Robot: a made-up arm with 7 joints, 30 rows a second.
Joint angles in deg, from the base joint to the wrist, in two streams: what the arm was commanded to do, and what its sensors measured. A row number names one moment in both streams.
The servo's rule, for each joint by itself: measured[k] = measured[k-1] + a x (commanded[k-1-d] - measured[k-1]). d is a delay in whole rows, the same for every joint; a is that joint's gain. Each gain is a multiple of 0.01, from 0.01 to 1. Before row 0 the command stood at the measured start. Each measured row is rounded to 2 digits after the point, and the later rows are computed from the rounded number. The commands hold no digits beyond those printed.
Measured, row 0:
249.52, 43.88, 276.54, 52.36, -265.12, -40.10, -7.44
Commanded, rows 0 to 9:
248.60, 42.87, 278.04, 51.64, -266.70, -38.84, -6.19
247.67, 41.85, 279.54, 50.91, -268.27, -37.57, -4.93
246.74, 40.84, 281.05, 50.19, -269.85, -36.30, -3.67
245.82, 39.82, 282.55, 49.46, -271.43, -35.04, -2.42
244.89, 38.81, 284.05, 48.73, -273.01, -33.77, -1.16
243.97, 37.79, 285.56, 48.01, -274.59, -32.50, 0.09
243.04, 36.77, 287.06, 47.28, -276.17, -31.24, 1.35
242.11, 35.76, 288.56, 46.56, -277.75, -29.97, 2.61
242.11, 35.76, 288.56, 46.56, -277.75, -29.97, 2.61
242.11, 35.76, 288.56, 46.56, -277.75, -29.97, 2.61
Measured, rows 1 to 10:
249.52, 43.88, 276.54, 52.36, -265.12, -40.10, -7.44
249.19, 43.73, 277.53, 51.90, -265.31, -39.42, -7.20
248.64, 43.45, 278.86, 51.27, -265.67, -38.42, -6.77
247.96, 43.06, 280.31, 50.58, -266.17, -37.28, -6.18
247.19, 42.57, 281.79, 49.86, -266.80, -36.07, -5.47
246.36, 42.01, 283.28, 49.14, -267.55, -34.83, -4.65
245.50, 41.38, 284.78, 48.42, -268.39, -33.57, -3.75
244.61, 40.69, 286.28, 47.69, -269.32, -32.31, -2.78
243.71, 39.95, 287.78, 46.97, -270.33, -31.05, -1.76
243.13, 39.32, 288.29, 46.71, -271.22, -30.47, -0.93
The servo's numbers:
d 1
a 0.36 0.15 0.66 0.64 0.12 0.54 0.19

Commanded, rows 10 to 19:
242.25, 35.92, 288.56, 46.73, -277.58, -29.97, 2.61
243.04, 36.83, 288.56, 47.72, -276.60, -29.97, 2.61
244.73, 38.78, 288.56, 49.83, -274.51, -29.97, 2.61
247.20, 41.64, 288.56, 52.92, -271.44, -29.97, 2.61
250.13, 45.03, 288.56, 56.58, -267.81, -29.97, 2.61
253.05, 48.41, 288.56, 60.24, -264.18, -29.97, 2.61
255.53, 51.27, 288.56, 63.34, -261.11, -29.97, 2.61
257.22, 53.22, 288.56, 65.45, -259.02, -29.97, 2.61
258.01, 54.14, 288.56, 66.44, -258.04, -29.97, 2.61
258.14, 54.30, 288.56, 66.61, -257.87, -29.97, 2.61
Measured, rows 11 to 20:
242.76, 38.79, 288.47, 46.61, -272.00, -30.20, -0.26
242.58, 38.36, 288.53, 46.69, -272.67, -30.08, 0.29
242.75, 38.13, 288.55, 47.35, -273.14, -30.02, 0.73
243.46, 38.23, 288.56, 48.94, -273.30, -29.99, 1.09
244.81, 38.74, 288.56, 51.49, -273.08, -29.98, 1.38
246.73, 39.68, 288.56, 54.75, -272.45, -29.97, 1.61
249.01, 40.99, 288.56, 58.26, -271.46, -29.97, 1.80
251.36, 42.53, 288.56, 61.51, -270.22, -29.97, 1.95
253.47, 44.13, 288.56, 64.03, -268.88, -29.97, 2.08
255.10, 45.63, 288.56, 65.57, -267.58, -29.97, 2.18

